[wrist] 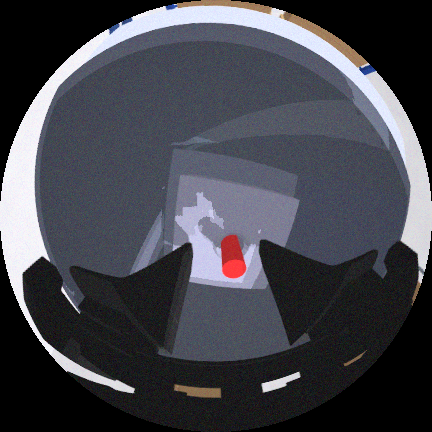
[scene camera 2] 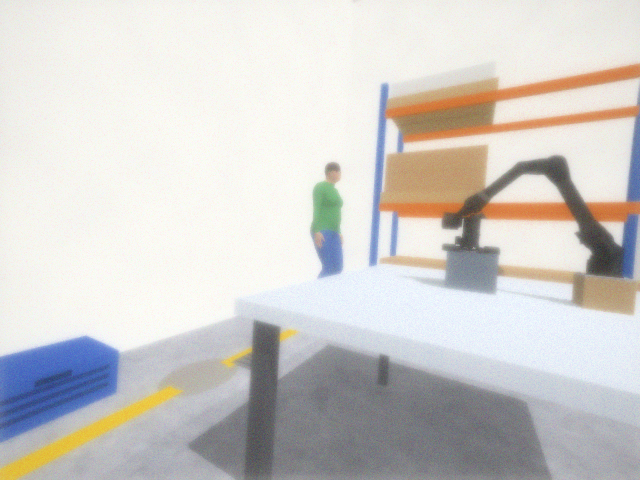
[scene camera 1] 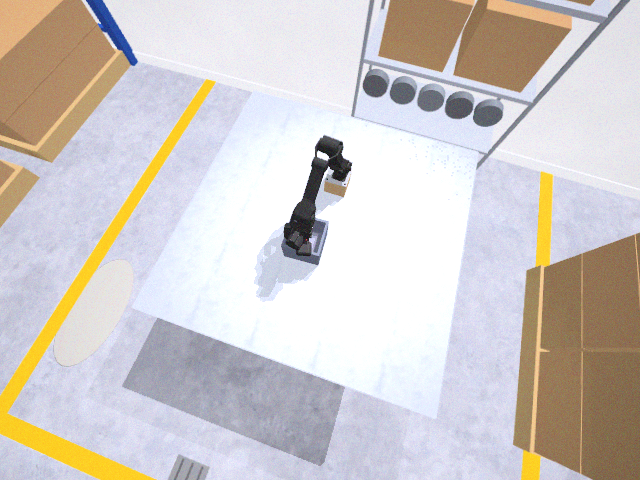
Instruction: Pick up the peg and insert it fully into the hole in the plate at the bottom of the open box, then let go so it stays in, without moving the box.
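Frame: origin at the arm's base, x ahead, y left, z up, level; millimetres.
Seen in the pictures: gripper, between the fingertips: (wrist: 225, 247) (scene camera 1: 305, 240); arm's base, origin of its link: (scene camera 2: 604, 275) (scene camera 1: 340, 174).
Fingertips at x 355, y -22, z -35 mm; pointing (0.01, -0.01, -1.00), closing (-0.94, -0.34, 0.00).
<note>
Pixels of each thing's top centre, then the offset from my fingertips to it. Level surfaces: height alone.
- red peg, centre of its top: (wrist: 233, 269) 3 mm back, 0 mm left, 25 mm up
- pale plate, centre of its top: (wrist: 232, 247) (scene camera 1: 305, 240) 5 mm back, 0 mm left, 2 mm down
- open dark grey box, centre of its top: (wrist: 251, 352) (scene camera 1: 305, 233) (scene camera 2: 470, 252) 5 mm back, 0 mm left, 75 mm up
- white table, height of its surface: 63 mm down
The red peg (wrist: 233, 260) stands upright on the pale plate (wrist: 265, 200), its base at the round hole; how deep it sits cannot be told. The plate lies at the bottom of the open dark grey box (scene camera 1: 323, 242) (scene camera 2: 471, 273) (wrist: 125, 90), which stands on the table. My gripper (scene camera 1: 300, 243) (scene camera 2: 471, 249) (wrist: 225, 247) points down into the box and is partly open. In the wrist view the peg shows between the two black fingertips, nearer the right one, with a gap on both sides. The arm hides part of the box in scene camera 1.
The box walls surround the fingers closely. A small tan block (scene camera 1: 336, 188) (scene camera 2: 607, 294) with a white top is beside the arm's base on the white table (scene camera 1: 392, 289) (scene camera 2: 413, 310). Beyond the table are a grey shelf rack (scene camera 1: 361, 63), cartons and a person in green (scene camera 2: 327, 206).
</note>
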